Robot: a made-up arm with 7 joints. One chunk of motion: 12 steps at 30 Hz.
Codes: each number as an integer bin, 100 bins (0 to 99) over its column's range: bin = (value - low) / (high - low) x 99, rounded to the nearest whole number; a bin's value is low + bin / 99 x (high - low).
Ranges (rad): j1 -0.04..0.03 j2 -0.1..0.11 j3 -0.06..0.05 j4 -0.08..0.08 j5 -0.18..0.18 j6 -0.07..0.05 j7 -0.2..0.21
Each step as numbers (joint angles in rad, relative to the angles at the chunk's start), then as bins.
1 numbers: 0.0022 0.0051 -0.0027 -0.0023 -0.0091 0.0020 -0.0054
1 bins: 60 50 52 48 47 59 47
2 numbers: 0.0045 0.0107 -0.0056 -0.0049 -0.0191 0.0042 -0.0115
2 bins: 63 52 49 46 44 61 46
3 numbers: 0.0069 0.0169 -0.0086 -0.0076 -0.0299 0.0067 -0.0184
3 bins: 66 55 46 45 41 63 44
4 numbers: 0.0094 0.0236 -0.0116 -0.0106 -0.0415 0.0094 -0.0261
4 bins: 70 58 44 43 38 66 42
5 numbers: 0.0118 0.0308 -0.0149 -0.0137 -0.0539 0.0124 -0.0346
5 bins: 73 62 41 41 35 68 40
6 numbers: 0.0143 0.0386 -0.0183 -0.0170 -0.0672 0.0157 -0.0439
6 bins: 77 65 38 39 31 71 38
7 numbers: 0.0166 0.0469 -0.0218 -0.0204 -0.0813 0.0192 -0.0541
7 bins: 80 69 34 37 27 74 35
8 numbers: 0.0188 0.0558 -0.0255 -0.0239 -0.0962 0.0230 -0.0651
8 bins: 83 73 31 35 23 77 33
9 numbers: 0.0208 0.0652 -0.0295 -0.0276 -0.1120 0.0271 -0.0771
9 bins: 86 78 27 32 19 80 30
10 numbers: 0.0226 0.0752 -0.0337 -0.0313 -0.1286 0.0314 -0.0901
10 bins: 89 83 24 30 14 84 27
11 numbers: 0.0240 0.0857 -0.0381 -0.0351 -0.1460 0.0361 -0.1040
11 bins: 91 88 20 28 9 88 23
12 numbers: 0.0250 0.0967 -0.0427 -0.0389 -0.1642 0.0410 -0.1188
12 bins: 92 93 16 25 4 92 20
